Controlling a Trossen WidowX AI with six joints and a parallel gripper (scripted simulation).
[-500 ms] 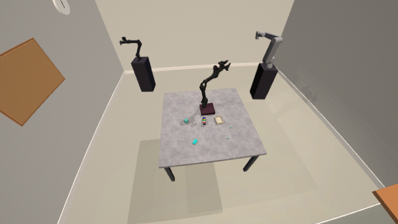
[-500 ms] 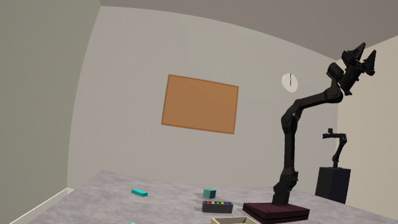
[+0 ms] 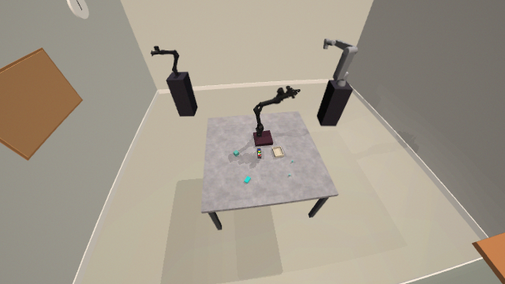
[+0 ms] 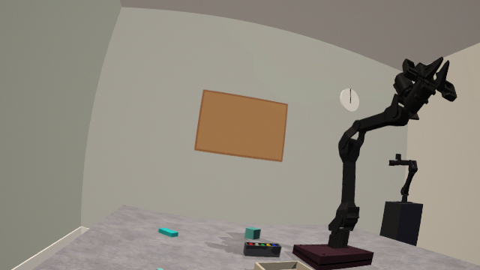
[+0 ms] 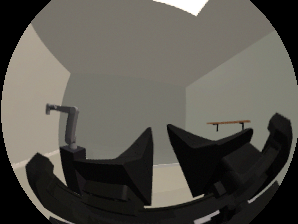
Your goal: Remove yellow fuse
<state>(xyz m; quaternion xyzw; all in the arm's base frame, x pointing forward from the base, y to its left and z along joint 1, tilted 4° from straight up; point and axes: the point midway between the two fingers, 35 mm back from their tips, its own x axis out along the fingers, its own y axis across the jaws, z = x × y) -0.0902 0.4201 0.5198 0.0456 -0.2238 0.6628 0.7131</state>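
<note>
The yellow fuse is 35 cm ahead of my gripper tip, 41 cm to the right of it and 57 cm below it. The rest, counted from my gripper tip: beige tray (34 cm ahead, 20 cm to the right, 60 cm below); then flat teal bar (70 cm ahead, 54 cm to the right, 59 cm below); then teal cube (37 cm ahead, 67 cm to the right, 58 cm below).
</note>
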